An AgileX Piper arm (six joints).
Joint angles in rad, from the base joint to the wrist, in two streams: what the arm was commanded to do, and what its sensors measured. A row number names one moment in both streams.
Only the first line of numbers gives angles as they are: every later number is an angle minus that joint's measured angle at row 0.
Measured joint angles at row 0: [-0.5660, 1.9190, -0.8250, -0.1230, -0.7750, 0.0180]
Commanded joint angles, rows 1 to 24: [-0.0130, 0.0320, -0.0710, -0.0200, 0.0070, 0.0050]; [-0.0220, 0.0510, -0.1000, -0.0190, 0.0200, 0.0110]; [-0.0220, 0.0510, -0.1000, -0.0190, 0.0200, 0.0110]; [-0.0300, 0.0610, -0.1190, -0.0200, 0.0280, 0.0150]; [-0.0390, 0.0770, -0.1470, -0.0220, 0.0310, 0.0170]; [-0.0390, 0.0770, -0.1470, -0.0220, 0.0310, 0.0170]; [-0.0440, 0.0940, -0.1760, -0.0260, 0.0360, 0.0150]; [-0.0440, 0.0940, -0.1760, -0.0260, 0.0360, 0.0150]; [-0.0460, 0.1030, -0.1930, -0.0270, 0.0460, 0.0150]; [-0.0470, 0.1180, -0.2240, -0.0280, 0.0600, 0.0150]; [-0.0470, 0.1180, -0.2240, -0.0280, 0.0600, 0.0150]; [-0.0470, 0.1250, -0.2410, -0.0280, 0.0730, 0.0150]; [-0.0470, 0.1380, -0.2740, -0.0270, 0.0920, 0.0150]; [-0.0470, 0.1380, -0.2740, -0.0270, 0.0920, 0.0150]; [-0.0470, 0.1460, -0.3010, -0.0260, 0.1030, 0.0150]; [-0.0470, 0.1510, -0.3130, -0.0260, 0.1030, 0.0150]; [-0.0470, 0.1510, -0.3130, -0.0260, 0.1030, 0.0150]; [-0.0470, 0.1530, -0.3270, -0.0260, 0.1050, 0.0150]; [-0.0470, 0.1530, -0.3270, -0.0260, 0.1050, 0.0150]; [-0.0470, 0.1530, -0.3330, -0.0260, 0.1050, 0.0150]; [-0.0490, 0.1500, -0.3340, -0.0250, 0.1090, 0.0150]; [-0.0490, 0.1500, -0.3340, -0.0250, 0.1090, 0.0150]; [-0.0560, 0.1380, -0.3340, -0.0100, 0.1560, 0.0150]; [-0.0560, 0.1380, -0.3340, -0.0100, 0.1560, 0.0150]
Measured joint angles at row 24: [-0.0840, 0.1510, -0.2940, 0.0830, 0.2080, 0.0190]
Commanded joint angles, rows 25 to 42: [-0.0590, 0.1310, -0.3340, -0.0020, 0.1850, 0.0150]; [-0.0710, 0.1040, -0.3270, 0.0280, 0.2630, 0.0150]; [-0.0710, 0.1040, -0.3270, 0.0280, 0.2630, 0.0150]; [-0.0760, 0.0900, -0.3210, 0.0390, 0.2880, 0.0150]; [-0.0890, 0.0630, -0.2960, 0.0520, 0.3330, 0.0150]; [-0.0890, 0.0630, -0.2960, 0.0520, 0.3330, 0.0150]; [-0.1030, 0.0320, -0.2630, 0.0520, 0.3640, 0.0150]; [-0.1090, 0.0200, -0.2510, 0.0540, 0.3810, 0.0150]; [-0.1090, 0.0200, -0.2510, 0.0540, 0.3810, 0.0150]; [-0.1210, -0.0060, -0.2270, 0.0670, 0.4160, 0.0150]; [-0.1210, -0.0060, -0.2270, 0.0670, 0.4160, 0.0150]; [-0.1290, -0.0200, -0.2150, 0.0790, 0.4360, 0.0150]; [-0.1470, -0.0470, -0.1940, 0.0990, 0.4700, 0.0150]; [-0.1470, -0.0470, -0.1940, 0.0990, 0.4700, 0.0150]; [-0.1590, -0.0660, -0.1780, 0.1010, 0.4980, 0.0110]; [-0.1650, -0.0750, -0.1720, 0.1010, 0.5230, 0.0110]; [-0.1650, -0.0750, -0.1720, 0.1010, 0.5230, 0.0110]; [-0.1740, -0.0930, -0.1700, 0.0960, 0.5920, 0.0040]
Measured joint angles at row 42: [-0.1590, -0.0600, -0.1770, 0.0980, 0.5130, 0.0160]
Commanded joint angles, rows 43 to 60: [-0.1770, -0.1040, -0.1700, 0.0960, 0.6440, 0.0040]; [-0.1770, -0.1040, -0.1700, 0.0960, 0.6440, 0.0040]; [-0.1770, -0.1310, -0.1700, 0.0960, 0.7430, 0.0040]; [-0.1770, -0.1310, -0.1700, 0.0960, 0.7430, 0.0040]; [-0.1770, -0.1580, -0.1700, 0.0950, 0.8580, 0.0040]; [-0.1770, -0.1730, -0.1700, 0.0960, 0.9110, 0.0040]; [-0.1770, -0.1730, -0.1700, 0.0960, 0.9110, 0.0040]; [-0.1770, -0.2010, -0.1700, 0.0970, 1.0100, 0.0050]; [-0.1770, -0.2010, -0.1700, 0.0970, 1.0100, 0.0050]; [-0.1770, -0.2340, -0.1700, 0.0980, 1.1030, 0.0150]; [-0.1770, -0.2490, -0.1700, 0.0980, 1.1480, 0.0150]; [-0.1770, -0.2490, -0.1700, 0.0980, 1.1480, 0.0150]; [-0.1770, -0.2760, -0.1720, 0.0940, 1.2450, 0.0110]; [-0.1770, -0.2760, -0.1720, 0.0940, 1.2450, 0.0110]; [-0.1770, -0.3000, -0.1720, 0.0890, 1.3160, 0.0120]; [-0.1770, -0.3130, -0.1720, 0.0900, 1.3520, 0.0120]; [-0.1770, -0.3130, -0.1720, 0.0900, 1.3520, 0.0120]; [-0.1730, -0.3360, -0.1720, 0.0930, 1.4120, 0.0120]
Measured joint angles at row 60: [-0.1700, -0.3000, -0.1750, 0.1010, 1.3190, 0.0140]
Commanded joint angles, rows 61 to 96: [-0.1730, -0.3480, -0.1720, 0.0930, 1.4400, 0.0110]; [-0.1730, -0.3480, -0.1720, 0.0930, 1.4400, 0.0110]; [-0.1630, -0.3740, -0.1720, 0.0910, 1.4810, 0.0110]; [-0.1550, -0.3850, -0.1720, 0.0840, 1.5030, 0.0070]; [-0.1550, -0.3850, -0.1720, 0.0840, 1.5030, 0.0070]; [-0.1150, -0.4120, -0.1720, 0.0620, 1.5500, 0.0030]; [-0.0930, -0.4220, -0.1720, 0.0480, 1.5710, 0.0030]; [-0.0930, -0.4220, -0.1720, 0.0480, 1.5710, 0.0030]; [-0.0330, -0.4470, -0.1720, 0.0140, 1.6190, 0.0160]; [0.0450, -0.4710, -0.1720, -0.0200, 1.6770, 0.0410]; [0.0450, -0.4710, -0.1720, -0.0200, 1.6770, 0.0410]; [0.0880, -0.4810, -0.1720, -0.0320, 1.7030, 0.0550]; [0.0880, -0.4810, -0.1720, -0.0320, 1.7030, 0.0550]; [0.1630, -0.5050, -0.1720, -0.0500, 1.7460, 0.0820]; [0.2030, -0.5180, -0.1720, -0.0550, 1.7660, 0.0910]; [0.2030, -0.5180, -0.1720, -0.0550, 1.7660, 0.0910]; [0.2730, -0.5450, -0.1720, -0.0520, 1.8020, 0.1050]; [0.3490, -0.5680, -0.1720, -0.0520, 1.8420, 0.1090]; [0.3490, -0.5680, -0.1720, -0.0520, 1.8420, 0.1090]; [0.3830, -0.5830, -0.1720, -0.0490, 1.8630, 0.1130]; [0.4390, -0.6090, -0.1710, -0.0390, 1.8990, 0.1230]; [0.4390, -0.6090, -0.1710, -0.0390, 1.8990, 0.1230]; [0.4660, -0.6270, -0.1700, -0.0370, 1.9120, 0.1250]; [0.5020, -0.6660, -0.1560, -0.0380, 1.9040, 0.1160]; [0.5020, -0.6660, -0.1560, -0.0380, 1.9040, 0.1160]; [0.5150, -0.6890, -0.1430, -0.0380, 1.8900, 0.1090]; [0.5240, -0.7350, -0.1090, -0.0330, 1.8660, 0.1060]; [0.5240, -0.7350, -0.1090, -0.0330, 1.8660, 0.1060]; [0.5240, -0.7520, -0.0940, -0.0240, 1.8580, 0.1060]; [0.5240, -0.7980, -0.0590, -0.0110, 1.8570, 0.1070]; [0.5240, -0.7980, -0.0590, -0.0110, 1.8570, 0.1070]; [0.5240, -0.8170, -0.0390, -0.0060, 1.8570, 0.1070]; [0.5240, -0.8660, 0.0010, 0.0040, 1.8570, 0.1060]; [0.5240, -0.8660, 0.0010, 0.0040, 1.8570, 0.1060]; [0.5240, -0.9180, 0.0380, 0.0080, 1.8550, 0.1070]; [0.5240, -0.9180, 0.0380, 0.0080, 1.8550, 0.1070]
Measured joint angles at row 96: [0.5210, -0.8540, -0.0110, -0.0010, 1.8650, 0.1160]
